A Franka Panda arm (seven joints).
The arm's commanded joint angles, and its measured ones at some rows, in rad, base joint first. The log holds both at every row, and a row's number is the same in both.
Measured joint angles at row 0: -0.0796 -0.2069 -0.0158 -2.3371 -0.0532 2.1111 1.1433
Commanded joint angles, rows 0 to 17: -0.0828 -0.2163 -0.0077 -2.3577 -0.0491 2.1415 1.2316; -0.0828 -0.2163 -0.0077 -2.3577 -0.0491 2.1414 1.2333; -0.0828 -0.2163 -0.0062 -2.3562 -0.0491 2.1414 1.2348; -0.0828 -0.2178 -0.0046 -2.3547 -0.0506 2.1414 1.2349; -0.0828 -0.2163 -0.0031 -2.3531 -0.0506 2.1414 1.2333; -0.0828 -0.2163 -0.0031 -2.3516 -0.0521 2.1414 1.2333; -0.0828 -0.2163 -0.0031 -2.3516 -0.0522 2.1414 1.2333; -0.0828 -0.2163 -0.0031 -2.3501 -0.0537 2.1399 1.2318; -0.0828 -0.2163 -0.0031 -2.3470 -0.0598 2.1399 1.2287; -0.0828 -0.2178 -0.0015 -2.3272 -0.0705 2.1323 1.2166; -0.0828 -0.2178 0.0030 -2.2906 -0.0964 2.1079 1.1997; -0.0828 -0.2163 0.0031 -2.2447 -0.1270 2.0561 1.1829; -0.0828 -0.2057 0.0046 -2.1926 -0.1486 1.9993 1.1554; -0.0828 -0.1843 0.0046 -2.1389 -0.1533 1.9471 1.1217; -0.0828 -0.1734 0.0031 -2.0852 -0.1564 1.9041 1.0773; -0.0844 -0.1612 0.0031 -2.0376 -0.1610 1.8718 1.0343; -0.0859 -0.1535 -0.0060 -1.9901 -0.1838 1.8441 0.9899; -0.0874 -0.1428 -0.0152 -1.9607 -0.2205 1.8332 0.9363
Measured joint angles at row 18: -0.0794 -0.1999 -0.0056 -2.1054 -0.1514 1.9174 1.0626
